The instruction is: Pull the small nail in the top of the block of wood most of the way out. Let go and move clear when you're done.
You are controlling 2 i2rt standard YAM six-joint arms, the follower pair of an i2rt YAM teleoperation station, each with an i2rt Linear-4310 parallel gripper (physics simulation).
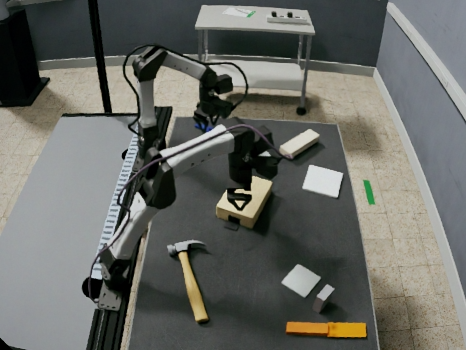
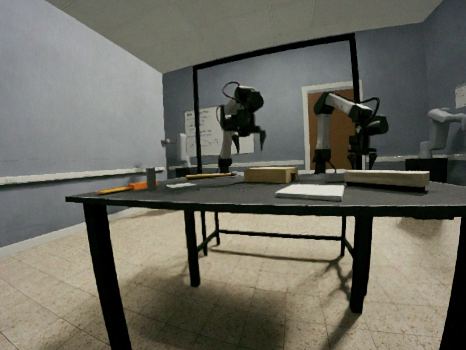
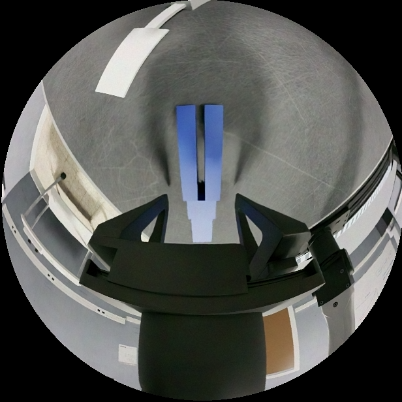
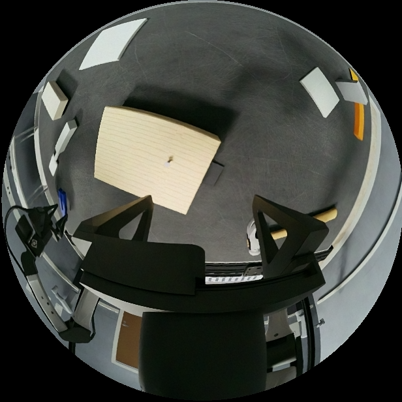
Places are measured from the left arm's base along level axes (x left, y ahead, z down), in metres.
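Where they show: left gripper, fingertip midpoint: (image 1: 208, 128); right gripper, fingertip midpoint: (image 1: 239, 198) (image 2: 250, 152); right arm's base, origin of the base link: (image 1: 114, 283).
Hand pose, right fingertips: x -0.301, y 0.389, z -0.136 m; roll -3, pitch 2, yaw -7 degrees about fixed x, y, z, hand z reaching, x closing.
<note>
Each offset is from my right fingertips to the top centre of the thing. "spot": to the spot under its first point.
The pale wood block @[dx +0.088, dy +0.011, dz +0.068 m] (image 1: 260, 192) (image 2: 265, 175) (image 4: 140, 145) lies on the table. A small nail (image 4: 168, 162) stands in its top, near the middle, its head a little above the surface. My right gripper (image 1: 240, 207) (image 2: 250, 150) (image 4: 202, 200) is open and empty, above the block. A blue forked tool (image 3: 187, 145) (image 4: 62, 201) lies on the table at the far left end. My left gripper (image 2: 363, 162) (image 3: 201, 199) is open low over its handle, with a gap visible on each side. A hammer @[dx -0.241, dy -0.096, dz +0.086 m] (image 1: 192, 287) (image 4: 253, 237) lies apart from the block.
A black piece @[spot: dx -0.017, dy -0.021, dz +0.116 m] (image 1: 231, 226) (image 4: 215, 173) lies by the block's end. A cream bar @[dx +0.405, dy +0.192, dz +0.077 m] (image 1: 300, 143), a grey-white tool (image 3: 132, 62), white plates @[dx +0.230, dy +0.281, dz +0.108 m] (image 1: 323, 181) @[dx -0.202, dy +0.208, dz +0.110 m] (image 1: 301, 280), a small upright grey block @[dx -0.283, dy +0.268, dz +0.042 m] (image 1: 324, 298) and an orange tool @[dx -0.369, dy +0.288, dz +0.099 m] (image 1: 306, 328) are on the table.
</note>
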